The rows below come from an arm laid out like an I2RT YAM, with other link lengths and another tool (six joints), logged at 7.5 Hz.
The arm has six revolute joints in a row. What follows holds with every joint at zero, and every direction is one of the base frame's. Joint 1 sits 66.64 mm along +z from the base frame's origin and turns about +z. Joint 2 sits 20 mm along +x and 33.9 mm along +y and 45.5 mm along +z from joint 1 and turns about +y. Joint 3 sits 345.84 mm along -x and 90.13 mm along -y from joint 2 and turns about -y. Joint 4 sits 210.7 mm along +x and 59.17 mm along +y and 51.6 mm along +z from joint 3 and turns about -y. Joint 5 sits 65.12 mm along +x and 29.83 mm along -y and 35.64 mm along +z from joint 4 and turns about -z. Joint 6 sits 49.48 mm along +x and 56.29 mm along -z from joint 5 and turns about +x. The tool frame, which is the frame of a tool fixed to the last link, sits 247 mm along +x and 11 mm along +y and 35 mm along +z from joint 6; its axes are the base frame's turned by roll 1.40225, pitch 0.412 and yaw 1.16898 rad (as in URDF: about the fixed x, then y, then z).
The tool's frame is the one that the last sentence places.
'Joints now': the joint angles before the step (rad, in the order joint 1, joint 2, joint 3, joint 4, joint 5, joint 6). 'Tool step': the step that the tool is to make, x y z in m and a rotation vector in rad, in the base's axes. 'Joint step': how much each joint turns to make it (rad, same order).
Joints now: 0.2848, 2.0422, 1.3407, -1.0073, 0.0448, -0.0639
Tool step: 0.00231, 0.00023, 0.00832, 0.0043, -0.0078, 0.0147
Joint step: -0.0027, -0.0129, 0.0210, -0.0244, 0.0004, -0.0175
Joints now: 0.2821, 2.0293, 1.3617, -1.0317, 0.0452, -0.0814
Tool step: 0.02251, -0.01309, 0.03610, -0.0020, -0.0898, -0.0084
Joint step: -0.0321, -0.0710, 0.0644, -0.0480, 0.0274, -0.0214
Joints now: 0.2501, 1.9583, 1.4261, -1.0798, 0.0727, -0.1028
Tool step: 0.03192, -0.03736, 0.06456, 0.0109, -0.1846, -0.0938
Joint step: -0.0954, -0.1427, 0.0607, -0.0202, 0.0263, -0.0027
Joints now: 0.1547, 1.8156, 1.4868, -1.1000, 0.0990, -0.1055
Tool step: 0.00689, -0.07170, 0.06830, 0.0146, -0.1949, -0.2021
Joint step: -0.1812, -0.1678, 0.0165, 0.0087, 0.0030, 0.0214
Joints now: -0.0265, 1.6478, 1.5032, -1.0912, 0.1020, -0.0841
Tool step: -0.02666, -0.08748, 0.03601, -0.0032, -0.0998, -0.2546
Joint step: -0.2289, -0.0961, 0.0000, 0.0000, -0.0004, 0.0282
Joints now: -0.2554, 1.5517, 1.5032, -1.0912, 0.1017, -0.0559
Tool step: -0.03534, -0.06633, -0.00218, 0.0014, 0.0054, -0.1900
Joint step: -0.1923, -0.0012, -0.0072, 0.0007, -0.0005, -0.0023
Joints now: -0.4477, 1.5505, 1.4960, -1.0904, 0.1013, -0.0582
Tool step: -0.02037, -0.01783, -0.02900, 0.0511, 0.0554, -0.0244
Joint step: -0.1106, 0.0435, -0.0396, 0.0155, -0.0496, -0.0729
